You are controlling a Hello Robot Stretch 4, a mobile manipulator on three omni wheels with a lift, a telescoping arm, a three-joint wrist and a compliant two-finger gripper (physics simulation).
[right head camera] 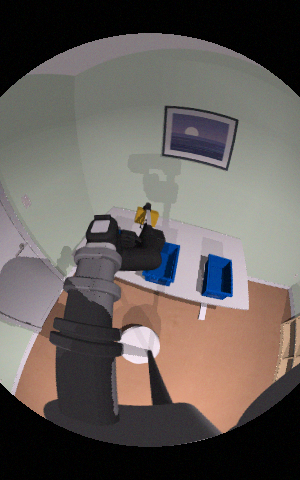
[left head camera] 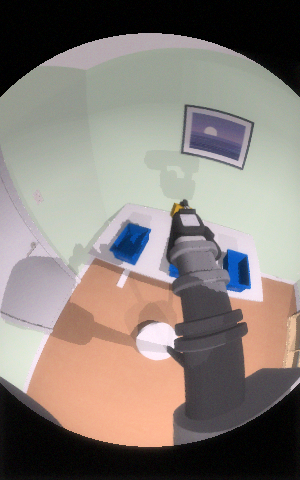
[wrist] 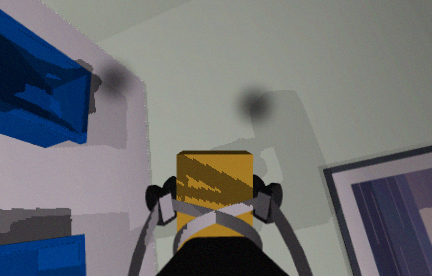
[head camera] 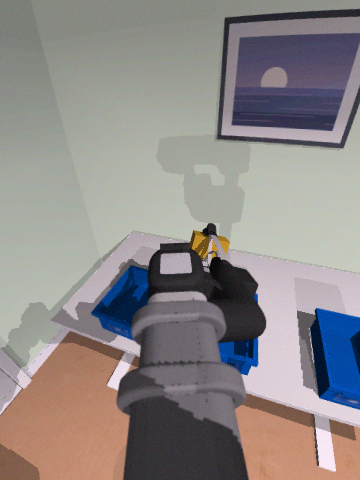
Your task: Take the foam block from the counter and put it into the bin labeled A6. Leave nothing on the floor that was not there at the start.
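Frame: origin at the robot's base, x left, y back, z up, level; metres.
Where they show: gripper, fingertip midpoint: [right head camera: 144, 214] [wrist: 213, 190] [head camera: 204, 243]; robot's base, origin of the base link: [right head camera: 139, 343] [left head camera: 156, 339].
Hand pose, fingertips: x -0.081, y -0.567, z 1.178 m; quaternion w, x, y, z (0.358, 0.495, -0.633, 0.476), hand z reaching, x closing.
Each offset is from my fingertips to the top centre of the thing. Level surfaces: height alone.
The yellow foam block {dx -0.006, dy +0.024, dz +0.052 m} [head camera: 200, 242] [left head camera: 176, 209] [right head camera: 140, 216] [wrist: 215, 172] is gripped between both fingertips. My gripper [head camera: 212, 246] [right head camera: 146, 218] [wrist: 213, 190] is shut on it, above the back part of the white table {dz -0.485 m} [head camera: 280, 350] [right head camera: 190, 265], near the wall. Three blue bins stand on the table: a left bin {dx +0.268, dy -0.164, dz -0.365 m} [head camera: 125, 295] [left head camera: 131, 243], a middle bin {dx -0.121, dy -0.011, dz -0.365 m} [right head camera: 167, 267] partly hidden by my wrist in the head view, and a right bin {dx -0.511, dy +0.142, dz -0.365 m} [head camera: 340, 360] [left head camera: 236, 270] [right head camera: 218, 276]. I cannot read their labels, so which is A6 cannot be told.
A framed picture [head camera: 287, 82] [left head camera: 217, 136] [right head camera: 200, 137] [wrist: 390, 215] hangs on the wall to the right of the gripper. My round white base part [left head camera: 156, 341] [right head camera: 140, 344] shows above the floor. A wooden shelf {dz -1.126 m} [left head camera: 292, 340] [right head camera: 285, 367] stands at the far right.
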